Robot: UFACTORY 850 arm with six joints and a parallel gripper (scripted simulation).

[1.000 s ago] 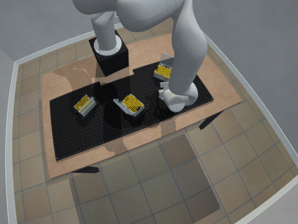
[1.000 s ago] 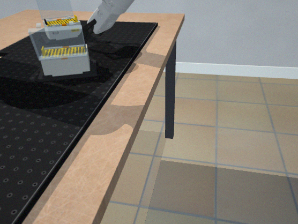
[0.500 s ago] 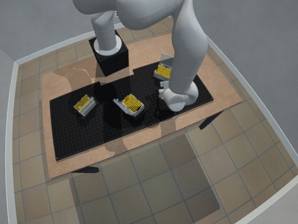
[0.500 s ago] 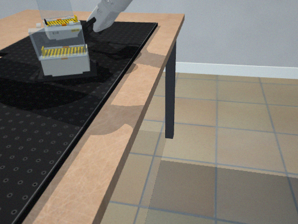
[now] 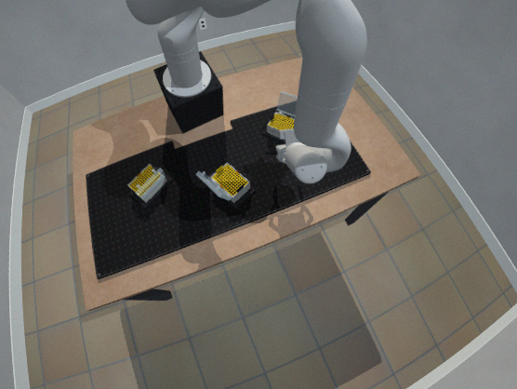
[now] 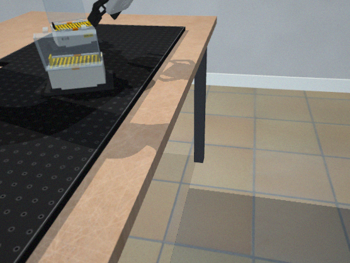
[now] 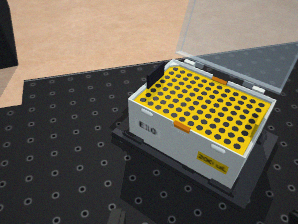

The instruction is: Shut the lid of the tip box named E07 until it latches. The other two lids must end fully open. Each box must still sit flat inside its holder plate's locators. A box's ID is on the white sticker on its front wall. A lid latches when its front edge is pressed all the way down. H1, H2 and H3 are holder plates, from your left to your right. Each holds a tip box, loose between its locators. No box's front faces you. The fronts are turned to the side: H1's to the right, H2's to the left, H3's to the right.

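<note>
My hand is 23 cm to the left of the black perforated plate, 6 cm short of it and 4 cm above it. Also, from my hand: white tip box: 16 cm behind, 5 cm to the left, 3 cm below; then clear lid: 20 cm behind, 8 cm to the left.
</note>
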